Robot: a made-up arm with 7 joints.
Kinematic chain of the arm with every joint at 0, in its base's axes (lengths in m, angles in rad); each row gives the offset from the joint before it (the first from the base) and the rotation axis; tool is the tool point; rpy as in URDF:
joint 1: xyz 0 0 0.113 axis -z
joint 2: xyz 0 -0.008 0.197 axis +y
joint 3: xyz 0 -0.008 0.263 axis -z
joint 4: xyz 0 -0.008 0.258 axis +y
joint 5: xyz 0 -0.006 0.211 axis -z
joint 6: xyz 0 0 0.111 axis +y
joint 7: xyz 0 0 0.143 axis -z
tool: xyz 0 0 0 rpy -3.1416 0 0
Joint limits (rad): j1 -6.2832..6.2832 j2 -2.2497..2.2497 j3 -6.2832..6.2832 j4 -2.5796..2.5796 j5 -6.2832..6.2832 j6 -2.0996..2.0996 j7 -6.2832..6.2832
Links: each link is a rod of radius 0.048 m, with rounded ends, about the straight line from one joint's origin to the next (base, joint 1, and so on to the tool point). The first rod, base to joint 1, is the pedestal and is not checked.
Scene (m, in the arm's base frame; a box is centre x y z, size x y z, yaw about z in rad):
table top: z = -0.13
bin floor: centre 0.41 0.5 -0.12 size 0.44 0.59 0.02 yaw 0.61
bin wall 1: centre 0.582 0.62 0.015 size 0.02 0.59 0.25 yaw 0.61
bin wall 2: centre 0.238 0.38 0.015 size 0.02 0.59 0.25 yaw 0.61
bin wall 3: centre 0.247 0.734 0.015 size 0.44 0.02 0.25 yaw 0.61
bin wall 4: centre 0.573 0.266 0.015 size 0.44 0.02 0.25 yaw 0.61
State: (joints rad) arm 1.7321 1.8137 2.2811 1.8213 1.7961 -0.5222 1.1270
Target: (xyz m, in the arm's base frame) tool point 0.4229 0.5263 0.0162
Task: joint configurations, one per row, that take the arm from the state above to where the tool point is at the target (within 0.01 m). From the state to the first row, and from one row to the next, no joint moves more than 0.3 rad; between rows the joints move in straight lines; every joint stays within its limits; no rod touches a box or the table.
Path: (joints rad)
1: 1.4597 1.7494 2.1590 1.7892 1.7845 -0.5855 1.1270
2: 1.1873 1.6852 2.0369 1.7572 1.7730 -0.6487 1.1270
3: 0.9149 1.6209 1.9148 1.7251 1.7614 -0.7120 1.1270
4: 0.6425 1.5567 1.7927 1.6930 1.7499 -0.7752 1.1270
5: 0.3701 1.4924 1.6706 1.6610 1.7383 -0.8385 1.1270
6: 0.0978 1.4282 1.5485 1.6289 1.7267 -0.9017 1.1270
7: -0.1746 1.3639 1.4264 1.5968 1.7152 -0.9650 1.1270
8: -0.4470 1.2997 1.3043 1.5648 1.7036 -1.0282 1.1270
9: -0.7194 1.2354 1.1822 1.5327 1.6921 -1.0915 1.1270
10: -0.9918 1.1711 1.0601 1.5006 1.6805 -1.1547 1.1270
11: -1.2642 1.1069 0.9381 1.4685 1.6690 -1.2180 1.1270
12: -1.2425 1.3067 0.8878 1.3850 1.6375 -1.1641 1.1270
13: -1.2207 1.5065 0.8376 1.3015 1.6060 -1.1102 1.1270

